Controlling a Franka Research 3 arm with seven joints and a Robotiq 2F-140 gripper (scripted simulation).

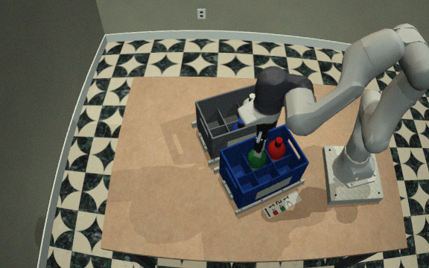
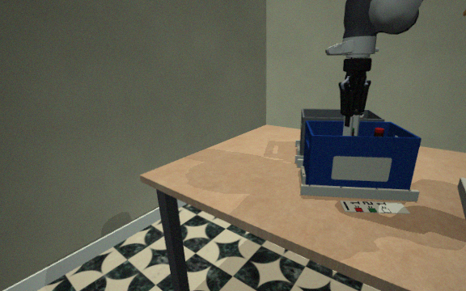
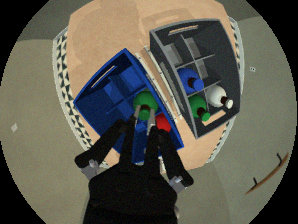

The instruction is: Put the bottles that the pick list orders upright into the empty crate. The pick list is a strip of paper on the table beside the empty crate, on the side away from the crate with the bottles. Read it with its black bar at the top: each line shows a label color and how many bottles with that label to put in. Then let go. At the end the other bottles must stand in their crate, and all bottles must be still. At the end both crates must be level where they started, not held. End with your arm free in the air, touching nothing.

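Now: hand 90 mm above the blue crate, 40 mm to the right of it and 20 mm past it. Round my hand: red bottle 80 mm below, 80 mm behind, 40 mm to the right; then grey crate 170 mm to the right, 90 mm below, 80 mm ahead; then blue bottle 120 mm to the right, 80 mm below, 60 mm ahead.
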